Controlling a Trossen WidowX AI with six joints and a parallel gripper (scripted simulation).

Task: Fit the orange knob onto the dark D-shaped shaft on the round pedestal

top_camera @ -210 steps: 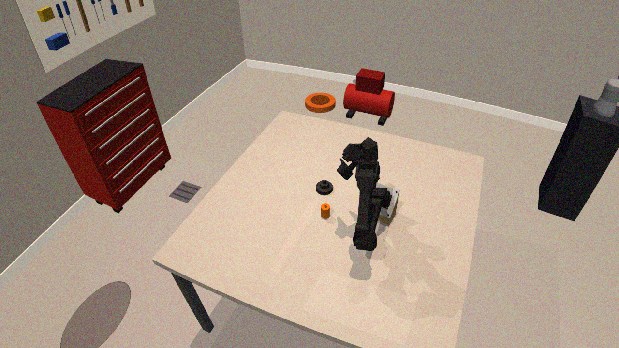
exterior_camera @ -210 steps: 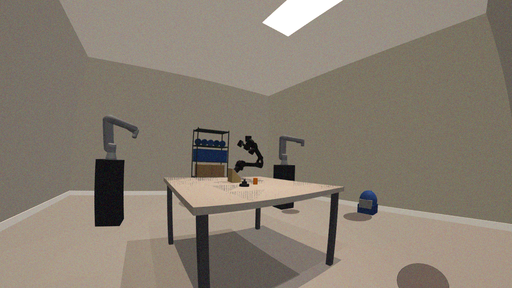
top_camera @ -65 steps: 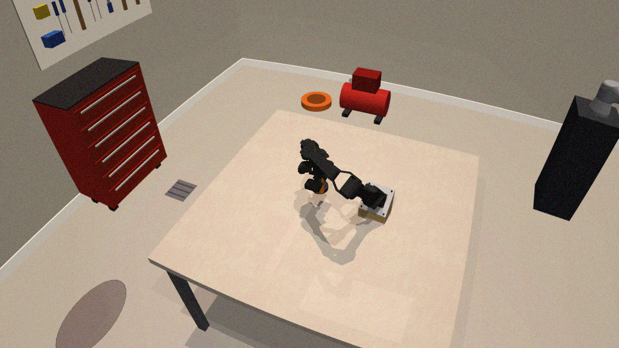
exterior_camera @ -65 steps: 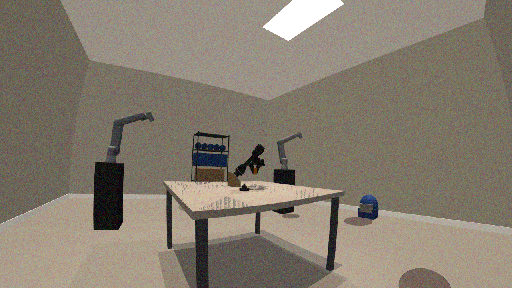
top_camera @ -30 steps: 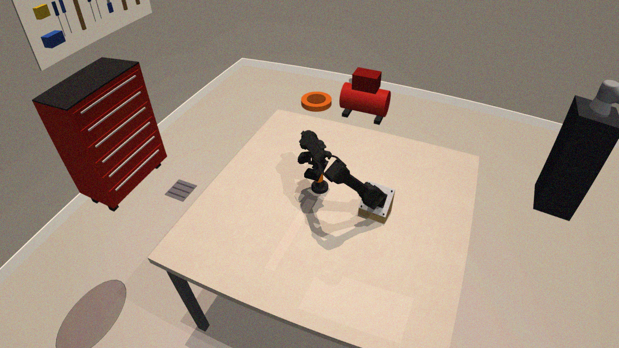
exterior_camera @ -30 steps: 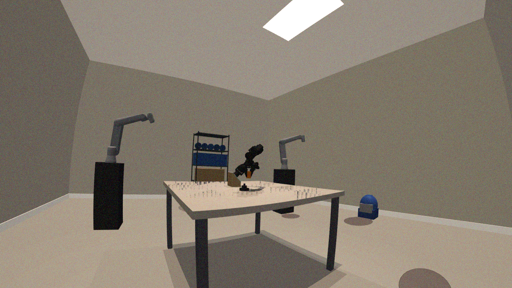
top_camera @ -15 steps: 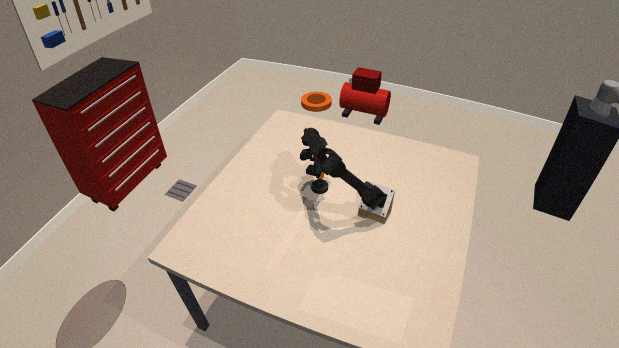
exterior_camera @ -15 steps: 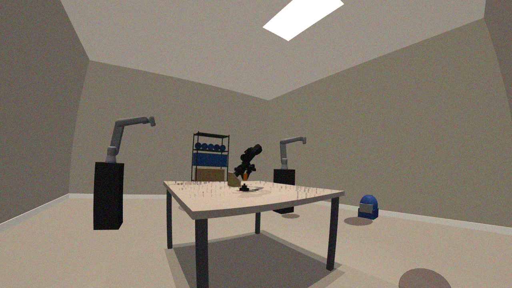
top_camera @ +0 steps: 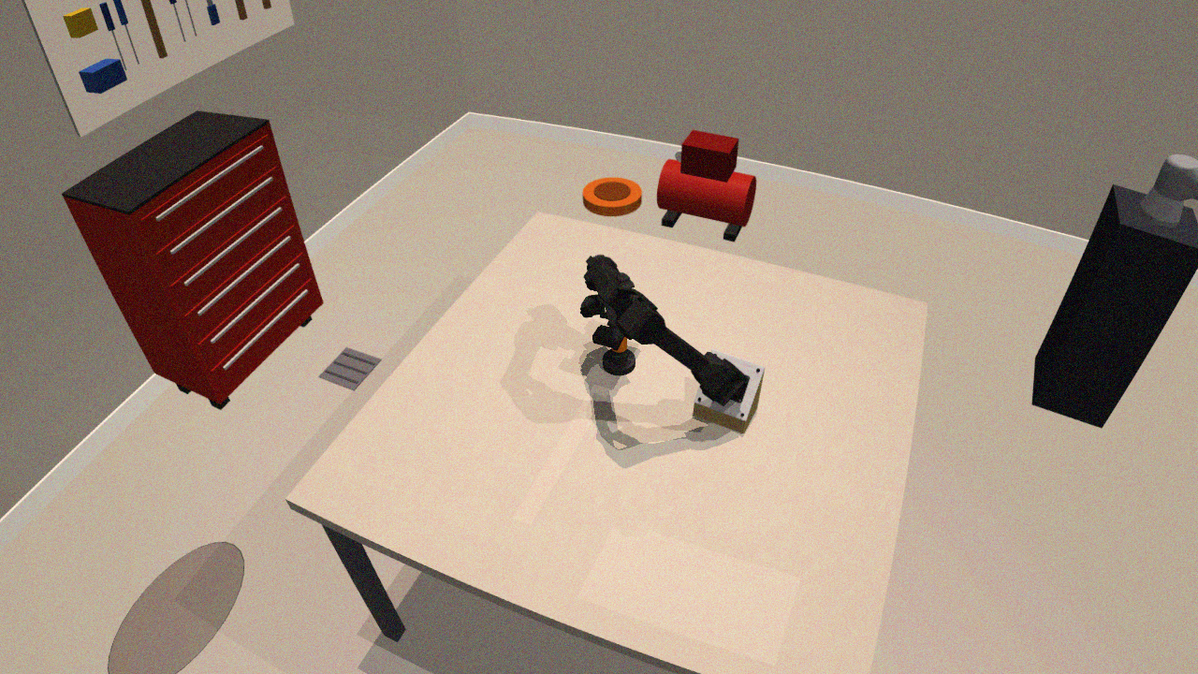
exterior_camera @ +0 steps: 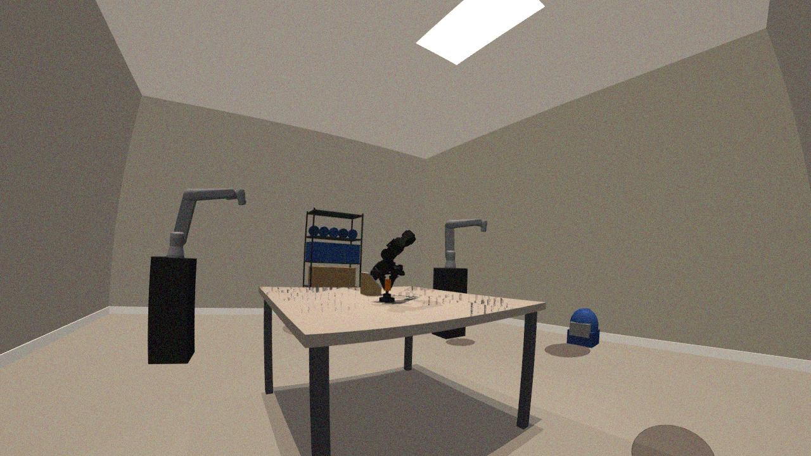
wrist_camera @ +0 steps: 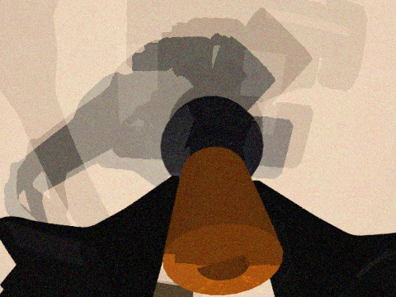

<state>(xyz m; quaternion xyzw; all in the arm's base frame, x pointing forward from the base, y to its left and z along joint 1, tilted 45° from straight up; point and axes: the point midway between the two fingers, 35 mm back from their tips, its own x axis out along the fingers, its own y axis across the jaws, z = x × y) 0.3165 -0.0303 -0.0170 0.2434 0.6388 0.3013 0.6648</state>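
Right now the orange knob is 2 cm above my gripper tip. The rest, counted from my gripper tip: round pedestal (4 cm below).
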